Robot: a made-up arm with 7 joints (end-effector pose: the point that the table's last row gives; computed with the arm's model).
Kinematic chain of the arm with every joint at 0, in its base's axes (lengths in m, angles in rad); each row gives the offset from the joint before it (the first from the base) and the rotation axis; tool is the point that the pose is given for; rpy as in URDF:
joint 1: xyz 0 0 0.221 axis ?
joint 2: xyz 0 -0.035 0.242 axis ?
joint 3: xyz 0 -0.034 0.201 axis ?
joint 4: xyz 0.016 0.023 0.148 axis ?
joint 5: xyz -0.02 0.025 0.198 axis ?
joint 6: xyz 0 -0.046 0.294 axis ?
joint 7: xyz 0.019 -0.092 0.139 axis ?
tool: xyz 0 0 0 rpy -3.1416 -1.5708 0
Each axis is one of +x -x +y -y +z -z.
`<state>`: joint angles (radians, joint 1 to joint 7).
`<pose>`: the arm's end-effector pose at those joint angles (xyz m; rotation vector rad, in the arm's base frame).
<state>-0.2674 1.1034 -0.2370 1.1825 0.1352 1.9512 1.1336</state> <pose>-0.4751 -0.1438 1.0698 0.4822 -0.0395 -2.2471</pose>
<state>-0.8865 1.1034 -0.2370 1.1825 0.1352 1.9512 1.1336</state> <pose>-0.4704 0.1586 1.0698 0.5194 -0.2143 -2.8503</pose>
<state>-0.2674 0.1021 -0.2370 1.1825 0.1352 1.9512 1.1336</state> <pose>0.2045 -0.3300 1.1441 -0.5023 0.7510 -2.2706</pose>
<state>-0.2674 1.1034 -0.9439 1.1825 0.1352 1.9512 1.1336</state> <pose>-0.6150 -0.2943 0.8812 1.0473 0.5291 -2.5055</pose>
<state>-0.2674 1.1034 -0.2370 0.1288 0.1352 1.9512 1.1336</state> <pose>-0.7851 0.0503 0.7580 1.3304 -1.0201 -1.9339</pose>
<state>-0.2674 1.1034 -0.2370 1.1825 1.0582 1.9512 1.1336</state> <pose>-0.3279 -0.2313 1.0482 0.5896 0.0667 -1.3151</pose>
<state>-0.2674 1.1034 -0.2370 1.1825 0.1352 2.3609 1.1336</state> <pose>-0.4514 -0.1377 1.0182 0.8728 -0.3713 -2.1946</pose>
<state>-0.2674 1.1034 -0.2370 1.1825 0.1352 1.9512 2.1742</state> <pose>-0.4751 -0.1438 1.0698 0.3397 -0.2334 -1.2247</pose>
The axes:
joint 1: +z
joint 2: -y
joint 3: +z
joint 4: +y
joint 5: +z
joint 6: -y
joint 7: +x

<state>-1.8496 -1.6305 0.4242 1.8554 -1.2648 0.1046 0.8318</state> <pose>0.1220 -0.3252 -0.1599 -2.1729 1.2063 1.6368</pose>
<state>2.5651 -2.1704 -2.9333 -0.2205 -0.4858 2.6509 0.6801</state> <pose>-0.3811 0.2342 -0.0946 -2.5077 1.4459 -0.4465</pose>
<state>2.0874 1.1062 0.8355 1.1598 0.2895 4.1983 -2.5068</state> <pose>-0.0921 -0.2872 0.9387 -1.8143 1.2617 -0.9831</pose>
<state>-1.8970 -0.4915 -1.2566 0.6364 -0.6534 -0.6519 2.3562</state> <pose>-0.5383 -0.2278 1.2069 -2.1387 -0.4084 -0.1790</pose>
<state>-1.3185 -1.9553 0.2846 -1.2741 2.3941 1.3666 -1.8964</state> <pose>0.0631 -0.7985 0.6269 0.2554 -0.6423 2.2620</pose>
